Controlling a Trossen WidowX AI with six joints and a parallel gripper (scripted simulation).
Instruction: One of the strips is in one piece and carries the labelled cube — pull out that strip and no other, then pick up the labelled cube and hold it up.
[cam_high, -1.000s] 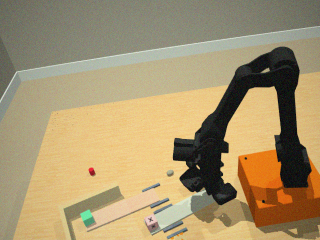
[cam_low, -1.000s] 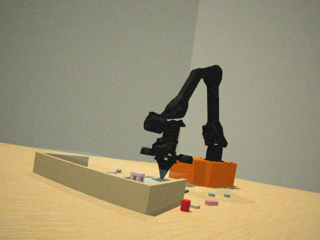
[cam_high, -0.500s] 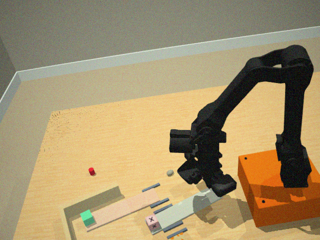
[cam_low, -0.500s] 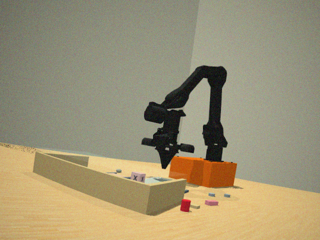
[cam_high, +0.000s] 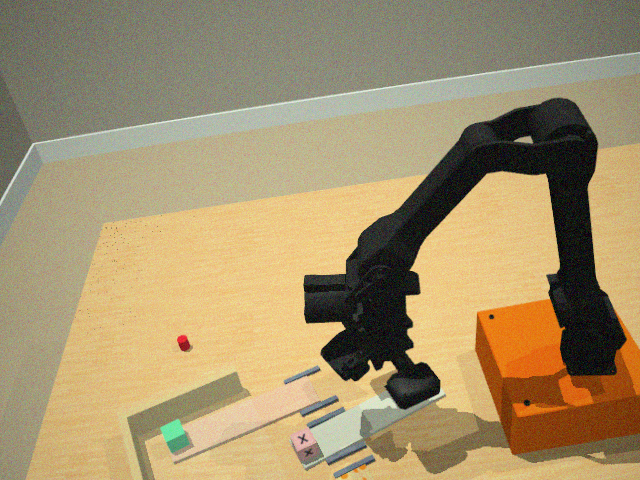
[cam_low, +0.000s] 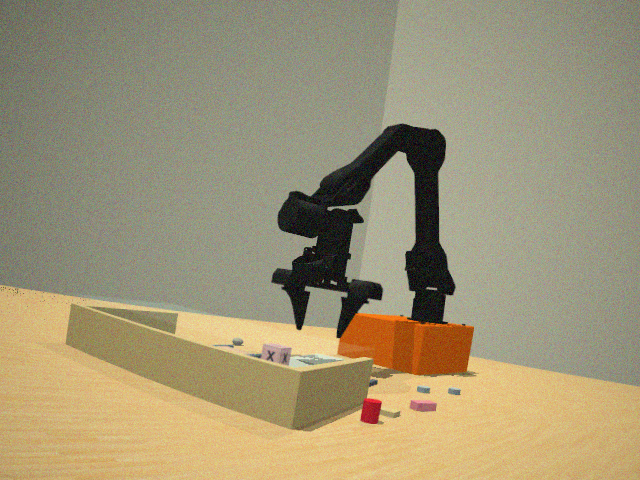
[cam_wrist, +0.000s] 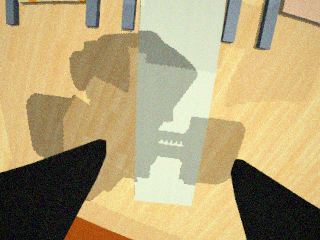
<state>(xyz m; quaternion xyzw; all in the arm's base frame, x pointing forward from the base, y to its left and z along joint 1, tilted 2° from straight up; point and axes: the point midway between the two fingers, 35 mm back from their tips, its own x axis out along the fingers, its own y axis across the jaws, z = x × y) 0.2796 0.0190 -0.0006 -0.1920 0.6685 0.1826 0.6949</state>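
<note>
The strip lies 5 cm below my gripper tip, 3 cm ahead of it and 2 cm to the left of it. Also, from my gripper tip: pink block (29 cm to the left, 4 cm below, 3 cm ahead); then grey pebble (12 cm to the right, 9 cm ahead, 4 cm below).
</note>
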